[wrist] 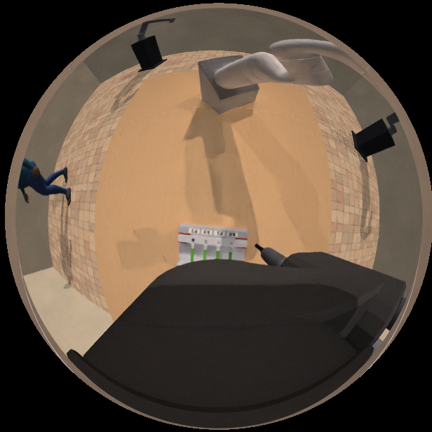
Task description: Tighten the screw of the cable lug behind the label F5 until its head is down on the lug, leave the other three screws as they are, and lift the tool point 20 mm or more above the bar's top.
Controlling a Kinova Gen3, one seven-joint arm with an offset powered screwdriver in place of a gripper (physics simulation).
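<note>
The light grey bar (pixel 183 239) is low in the middle of the wrist view, with red lines near both ends. Four small labels, upside down here, run along it; the leftmost label (pixel 194 232) appears to read F5. A small dark screw spot (pixel 193 240) shows behind it, in line with a green cable (pixel 192 254). Three paler screw spots (pixel 205 241) (pixel 218 242) (pixel 231 243) sit to its right. Head heights are too small to tell. My screwdriver (pixel 258 246) has its tip beside the bar's right end in this view, apart from the screws; it has no fingers.
The dark tool housing (pixel 225 340) fills the lower view and hides the bar's near side. The tan table top (pixel 150 175) stretches beyond the bar to a grey pedestal (pixel 225 92) and pale arm links (pixel 255 70). Two black stands (pixel 148 52) (pixel 374 139) and a person (pixel 45 185) are farther out.
</note>
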